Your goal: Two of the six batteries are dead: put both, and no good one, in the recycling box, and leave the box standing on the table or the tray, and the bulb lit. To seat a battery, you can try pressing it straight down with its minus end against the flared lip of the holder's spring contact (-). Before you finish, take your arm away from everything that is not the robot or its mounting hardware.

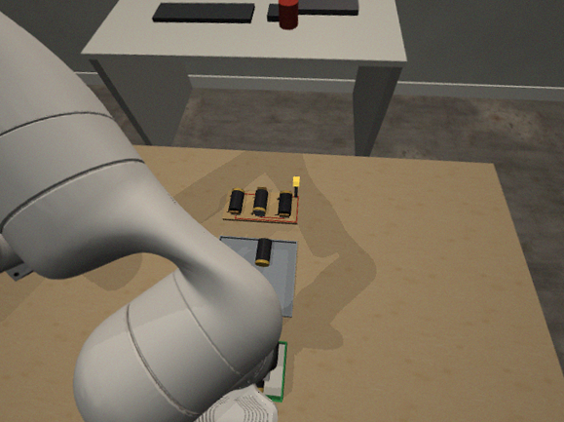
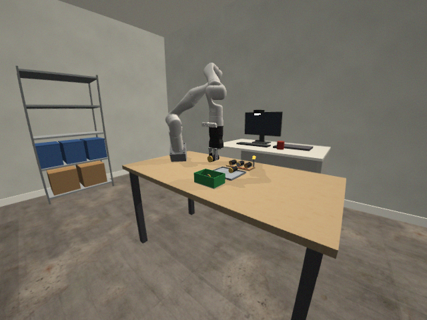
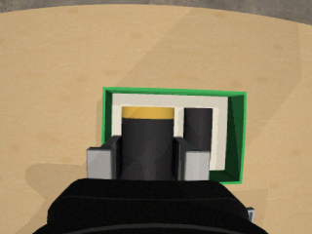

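Right now my hand is 14 cm above the green recycling box and 3 cm past it. The rest, counted from my hand: grey tray 19 cm to the left, 16 cm below, 5 cm behind.
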